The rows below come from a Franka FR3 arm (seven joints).
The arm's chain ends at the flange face. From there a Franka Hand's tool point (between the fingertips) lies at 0.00 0.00 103.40 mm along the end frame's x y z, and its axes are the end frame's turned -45 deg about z.
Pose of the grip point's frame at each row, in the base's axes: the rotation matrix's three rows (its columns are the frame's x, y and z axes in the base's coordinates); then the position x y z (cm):
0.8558, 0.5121, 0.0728; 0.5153, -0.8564, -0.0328; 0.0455, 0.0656, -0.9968; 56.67, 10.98, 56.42
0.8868, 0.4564, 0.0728; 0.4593, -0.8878, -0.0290; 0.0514, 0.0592, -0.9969; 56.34, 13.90, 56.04
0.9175, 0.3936, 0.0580; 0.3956, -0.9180, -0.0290; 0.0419, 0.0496, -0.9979; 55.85, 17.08, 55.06
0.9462, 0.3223, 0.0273; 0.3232, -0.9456, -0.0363; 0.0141, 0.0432, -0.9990; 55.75, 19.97, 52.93
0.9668, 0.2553, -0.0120; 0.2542, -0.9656, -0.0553; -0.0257, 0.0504, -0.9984; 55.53, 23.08, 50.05
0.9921, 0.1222, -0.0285; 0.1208, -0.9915, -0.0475; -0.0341, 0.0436, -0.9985; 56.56, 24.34, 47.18
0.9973, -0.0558, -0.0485; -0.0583, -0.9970, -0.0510; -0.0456, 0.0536, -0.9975; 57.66, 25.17, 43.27
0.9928, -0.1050, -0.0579; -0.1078, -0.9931, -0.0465; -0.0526, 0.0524, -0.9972; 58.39, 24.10, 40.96
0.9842, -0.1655, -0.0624; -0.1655, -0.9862, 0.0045; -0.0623, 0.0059, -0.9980; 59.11, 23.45, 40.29
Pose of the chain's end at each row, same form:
0.9673, -0.2430, 0.0728; -0.2412, -0.9699, -0.0328; 0.0786, 0.0142, -0.9968; 55.92, 11.32, 66.73
0.9498, -0.3043, 0.0728; -0.3030, -0.9525, -0.0290; 0.0782, 0.0055, -0.9969; 55.59, 14.20, 66.35
0.9271, -0.3705, 0.0580; -0.3694, -0.9289, -0.0290; 0.0647, 0.0054, -0.9979; 55.25, 17.38, 65.38
0.8970, -0.4412, 0.0273; -0.4401, -0.8972, -0.0363; 0.0405, 0.0206, -0.9990; 55.47, 20.35, 63.26
0.8642, -0.5031, -0.0120; -0.5030, -0.8625, -0.0553; 0.0175, 0.0538, -0.9984; 55.65, 23.65, 60.37
0.7879, -0.6151, -0.0285; -0.6157, -0.7865, -0.0475; 0.0067, 0.0549, -0.9985; 56.85, 24.83, 57.50
0.6657, -0.7447, -0.0485; -0.7462, -0.6638, -0.0510; 0.0057, 0.0701, -0.9975; 58.16, 25.70, 53.58
0.6278, -0.7763, -0.0579; -0.7785, -0.6260, -0.0465; -0.0001, 0.0742, -0.9972; 58.99, 24.58, 51.27
0.5789, -0.8130, -0.0624; -0.8144, -0.5803, 0.0045; -0.0399, 0.0482, -0.9980; 59.76, 23.40, 50.61

